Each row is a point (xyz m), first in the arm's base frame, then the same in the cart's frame.
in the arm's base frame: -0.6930 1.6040 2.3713
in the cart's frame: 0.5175 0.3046 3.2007
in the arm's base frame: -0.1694 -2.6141 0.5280
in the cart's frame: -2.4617 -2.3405 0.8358
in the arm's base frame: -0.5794 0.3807 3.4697
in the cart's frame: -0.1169 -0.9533 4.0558
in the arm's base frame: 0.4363 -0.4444 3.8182
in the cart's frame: 0.0272 -2.2957 3.9509
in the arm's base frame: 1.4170 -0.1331 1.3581
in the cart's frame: 0.5284 -1.9511 1.3546
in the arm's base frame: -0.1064 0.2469 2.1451
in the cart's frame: -0.1017 -0.9375 2.6431
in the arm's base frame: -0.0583 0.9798 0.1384
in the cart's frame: 0.1458 0.1658 0.8299
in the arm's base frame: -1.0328 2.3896 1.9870
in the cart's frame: 0.7951 1.1866 3.0414
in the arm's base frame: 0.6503 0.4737 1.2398
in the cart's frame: 0.4307 -0.9944 1.5675
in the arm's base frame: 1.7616 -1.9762 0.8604
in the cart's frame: -0.6471 -3.2803 0.5705
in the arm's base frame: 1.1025 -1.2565 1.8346
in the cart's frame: -0.4199 -2.6624 1.7821
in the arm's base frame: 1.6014 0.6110 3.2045
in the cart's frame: 1.4785 -2.1472 3.1026
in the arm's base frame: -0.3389 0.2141 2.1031
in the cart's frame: -0.2887 -0.7936 2.6781
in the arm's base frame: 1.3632 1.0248 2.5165
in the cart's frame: 1.5089 -1.4903 2.5842
